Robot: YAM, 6 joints.
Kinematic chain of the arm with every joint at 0, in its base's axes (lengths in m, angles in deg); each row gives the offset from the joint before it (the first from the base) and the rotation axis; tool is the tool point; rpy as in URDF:
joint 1: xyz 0 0 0.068 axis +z
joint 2: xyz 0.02 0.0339 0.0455 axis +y
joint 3: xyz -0.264 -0.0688 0 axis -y
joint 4: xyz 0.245 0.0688 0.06 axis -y
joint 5: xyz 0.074 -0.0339 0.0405 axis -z
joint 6: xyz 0.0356 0 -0.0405 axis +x
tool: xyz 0 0 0 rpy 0 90 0
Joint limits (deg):
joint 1: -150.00..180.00
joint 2: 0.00..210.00
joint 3: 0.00..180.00
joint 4: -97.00..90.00
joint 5: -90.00..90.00
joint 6: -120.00..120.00
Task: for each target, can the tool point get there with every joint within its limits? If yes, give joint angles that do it. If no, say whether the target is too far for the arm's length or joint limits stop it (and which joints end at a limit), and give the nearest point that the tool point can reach.
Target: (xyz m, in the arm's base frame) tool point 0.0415 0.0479 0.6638
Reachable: yes | joints -99.82 56.60 125.01 -3.03 -66.80 32.29
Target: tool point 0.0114 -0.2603 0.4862
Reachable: yes | joints 94.83 17.52 120.33 -64.06 -17.25 -33.73
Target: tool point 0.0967 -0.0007 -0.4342
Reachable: no: joint limits stop it (at a limit: joint 2) | nearest point 0.1244 -0.0009 -0.3584 | short by 0.081 m
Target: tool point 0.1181 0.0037 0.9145
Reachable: no: too far | nearest point 0.0961 0.0030 0.7347 | short by 0.181 m
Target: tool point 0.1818 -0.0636 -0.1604
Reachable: yes | joints -25.05 170.89 65.56 -36.96 -33.02 -10.91
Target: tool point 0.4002 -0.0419 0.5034
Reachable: yes | joints -2.84 104.67 123.30 -18.99 38.22 -40.12
